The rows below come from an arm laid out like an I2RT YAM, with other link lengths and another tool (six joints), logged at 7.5 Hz.
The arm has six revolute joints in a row. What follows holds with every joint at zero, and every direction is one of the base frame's.
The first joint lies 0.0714 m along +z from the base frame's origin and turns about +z.
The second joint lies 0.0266 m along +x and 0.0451 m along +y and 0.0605 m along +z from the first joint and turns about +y.
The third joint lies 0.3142 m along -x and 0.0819 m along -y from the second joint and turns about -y.
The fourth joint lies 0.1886 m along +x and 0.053 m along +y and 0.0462 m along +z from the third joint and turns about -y.
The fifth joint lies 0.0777 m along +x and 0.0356 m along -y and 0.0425 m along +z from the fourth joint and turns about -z.
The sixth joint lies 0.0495 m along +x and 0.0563 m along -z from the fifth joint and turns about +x.
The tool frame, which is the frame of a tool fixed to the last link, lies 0.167 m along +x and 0.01 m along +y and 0.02 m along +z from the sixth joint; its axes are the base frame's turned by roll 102.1, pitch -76.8 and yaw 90 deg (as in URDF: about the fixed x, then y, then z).
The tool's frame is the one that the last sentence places.
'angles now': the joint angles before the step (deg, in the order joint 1, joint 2, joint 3, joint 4, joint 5, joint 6). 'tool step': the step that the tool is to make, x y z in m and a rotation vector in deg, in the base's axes. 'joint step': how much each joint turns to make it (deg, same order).
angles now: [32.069 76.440 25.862 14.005 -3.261 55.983]
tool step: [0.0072 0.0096 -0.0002 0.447 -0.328 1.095]
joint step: [0.117 2.592 0.586 2.494 -0.909 -0.416]
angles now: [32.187 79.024 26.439 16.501 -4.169 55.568]
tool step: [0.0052 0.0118 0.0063 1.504 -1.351 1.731]
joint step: [0.151 1.524 0.184 3.246 -1.609 -0.460]
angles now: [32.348 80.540 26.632 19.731 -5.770 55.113]
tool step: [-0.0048 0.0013 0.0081 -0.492 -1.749 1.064]
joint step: [0.840 -2.025 -0.022 -0.919 0.567 -1.262]
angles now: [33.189 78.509 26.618 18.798 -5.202 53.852]
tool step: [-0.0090 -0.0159 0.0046 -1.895 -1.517 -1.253]
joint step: [0.038 -4.528 -0.937 -3.451 2.399 -1.326]
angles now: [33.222 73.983 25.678 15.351 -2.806 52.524]
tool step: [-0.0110 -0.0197 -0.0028 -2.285 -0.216 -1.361]
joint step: [-0.925 -4.331 -1.102 -4.337 1.489 -1.460]
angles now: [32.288 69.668 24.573 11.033 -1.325 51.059]
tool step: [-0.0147 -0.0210 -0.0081 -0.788 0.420 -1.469]
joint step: [-2.040 -4.631 -2.930 -2.486 -0.213 -0.699]
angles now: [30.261 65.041 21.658 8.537 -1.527 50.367]
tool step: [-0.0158 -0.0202 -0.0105 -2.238 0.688 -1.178]
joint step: [-1.502 -4.633 -1.865 -4.500 0.676 -1.496]
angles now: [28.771 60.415 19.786 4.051 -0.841 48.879]
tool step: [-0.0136 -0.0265 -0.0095 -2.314 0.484 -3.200]
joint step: [-2.036 -5.183 -1.407 -5.280 2.031 -0.743]
